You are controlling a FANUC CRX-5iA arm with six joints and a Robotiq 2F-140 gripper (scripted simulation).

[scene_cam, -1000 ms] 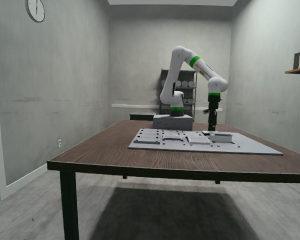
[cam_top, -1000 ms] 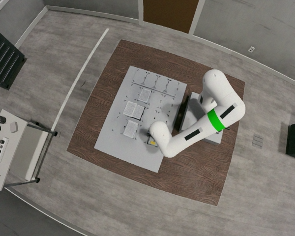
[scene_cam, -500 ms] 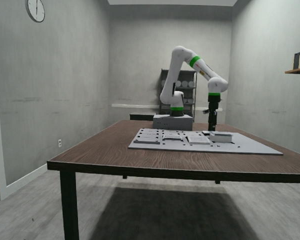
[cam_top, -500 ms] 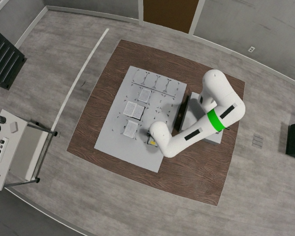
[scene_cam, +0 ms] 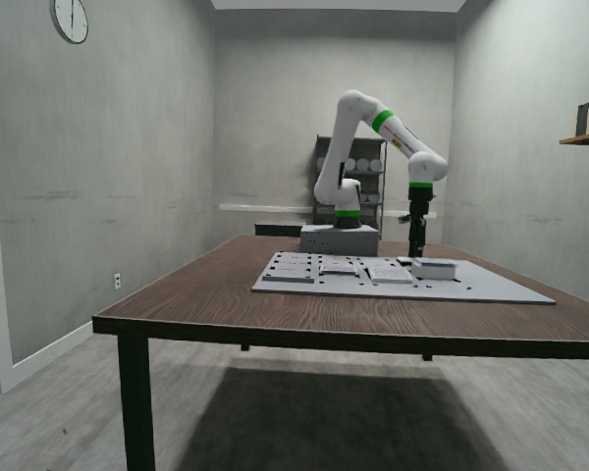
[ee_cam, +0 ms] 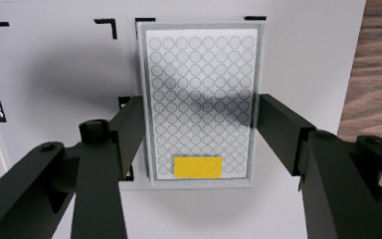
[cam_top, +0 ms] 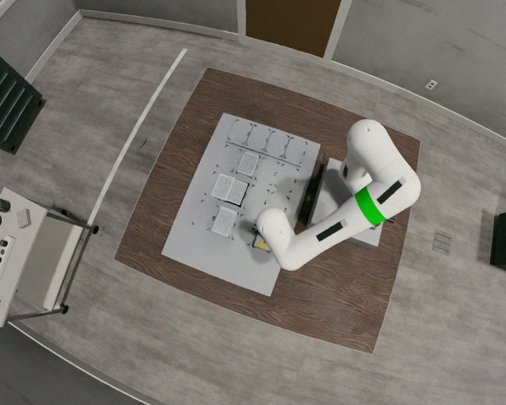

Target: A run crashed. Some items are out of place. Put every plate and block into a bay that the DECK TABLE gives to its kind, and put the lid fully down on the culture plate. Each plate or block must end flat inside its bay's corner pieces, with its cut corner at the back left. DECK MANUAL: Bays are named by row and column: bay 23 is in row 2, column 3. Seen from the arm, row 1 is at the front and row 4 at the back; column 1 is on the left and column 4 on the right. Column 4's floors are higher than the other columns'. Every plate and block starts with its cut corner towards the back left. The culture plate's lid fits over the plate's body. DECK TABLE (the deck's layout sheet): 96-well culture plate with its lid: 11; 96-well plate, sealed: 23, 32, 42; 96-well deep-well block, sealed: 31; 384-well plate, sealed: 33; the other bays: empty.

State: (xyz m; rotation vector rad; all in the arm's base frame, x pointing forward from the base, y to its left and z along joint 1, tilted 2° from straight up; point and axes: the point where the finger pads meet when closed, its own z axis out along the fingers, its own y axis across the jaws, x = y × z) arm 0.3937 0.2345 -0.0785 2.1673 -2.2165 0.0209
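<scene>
The deep-well block is 210 mm ahead of my hand and 20 mm below it.
</scene>
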